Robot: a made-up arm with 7 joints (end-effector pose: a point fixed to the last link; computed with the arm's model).
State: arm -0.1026 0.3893 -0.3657 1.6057 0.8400 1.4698 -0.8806
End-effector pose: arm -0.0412 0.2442 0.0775 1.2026 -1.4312 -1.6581
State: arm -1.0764 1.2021 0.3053 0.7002 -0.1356 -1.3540 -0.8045
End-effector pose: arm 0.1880 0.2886 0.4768 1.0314 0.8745 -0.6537
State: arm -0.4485 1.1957 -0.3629 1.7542 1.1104 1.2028 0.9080
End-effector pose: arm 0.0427 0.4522 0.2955 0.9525 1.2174 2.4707
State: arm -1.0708 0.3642 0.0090 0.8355 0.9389 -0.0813 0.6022
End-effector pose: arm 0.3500 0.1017 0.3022 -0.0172 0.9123 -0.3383
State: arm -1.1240 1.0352 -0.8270 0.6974 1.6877 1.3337 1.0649
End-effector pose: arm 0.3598 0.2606 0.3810 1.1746 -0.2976 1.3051
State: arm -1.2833 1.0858 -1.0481 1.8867 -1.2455 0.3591 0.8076
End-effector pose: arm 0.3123 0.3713 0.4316 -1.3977 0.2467 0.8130
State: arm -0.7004 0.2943 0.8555 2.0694 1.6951 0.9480 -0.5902
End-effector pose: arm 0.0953 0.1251 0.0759 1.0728 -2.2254 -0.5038
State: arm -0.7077 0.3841 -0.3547 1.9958 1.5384 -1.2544 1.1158
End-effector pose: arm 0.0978 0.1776 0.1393 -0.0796 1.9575 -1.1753
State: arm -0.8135 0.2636 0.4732 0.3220 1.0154 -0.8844 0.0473
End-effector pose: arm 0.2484 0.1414 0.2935 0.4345 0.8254 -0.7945
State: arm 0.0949 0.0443 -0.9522 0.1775 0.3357 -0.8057 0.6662
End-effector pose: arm 0.0065 -0.0273 0.2300 -0.8007 0.8473 -1.8943
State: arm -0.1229 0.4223 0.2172 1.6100 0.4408 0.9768 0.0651
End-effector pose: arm -0.0361 0.2535 0.0741 1.6029 -1.9235 -1.4181
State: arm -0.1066 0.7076 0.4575 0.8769 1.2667 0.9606 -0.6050
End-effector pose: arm 0.0572 0.3478 0.1731 -1.4724 2.0533 1.3655
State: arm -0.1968 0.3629 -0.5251 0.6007 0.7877 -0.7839 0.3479
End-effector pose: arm 0.0794 0.0893 0.1391 0.2103 1.6419 -1.4163
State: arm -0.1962 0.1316 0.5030 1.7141 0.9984 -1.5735 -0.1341
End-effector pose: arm -0.0232 0.1269 0.1241 -0.8441 1.6041 -1.7746
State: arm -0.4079 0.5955 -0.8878 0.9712 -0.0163 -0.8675 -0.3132
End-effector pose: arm 0.1439 0.1454 0.1549 -0.0336 2.2787 -1.5358
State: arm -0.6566 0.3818 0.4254 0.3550 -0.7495 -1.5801 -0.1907
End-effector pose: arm 0.1697 0.2251 0.3138 0.1200 -0.5890 -1.1773
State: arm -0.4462 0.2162 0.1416 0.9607 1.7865 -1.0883 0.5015
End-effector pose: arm 0.1084 0.1394 0.1113 0.6213 1.7232 -1.2509
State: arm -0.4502 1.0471 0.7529 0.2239 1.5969 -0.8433 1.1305
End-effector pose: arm 0.1659 0.3300 0.3487 1.1275 0.4165 0.1235
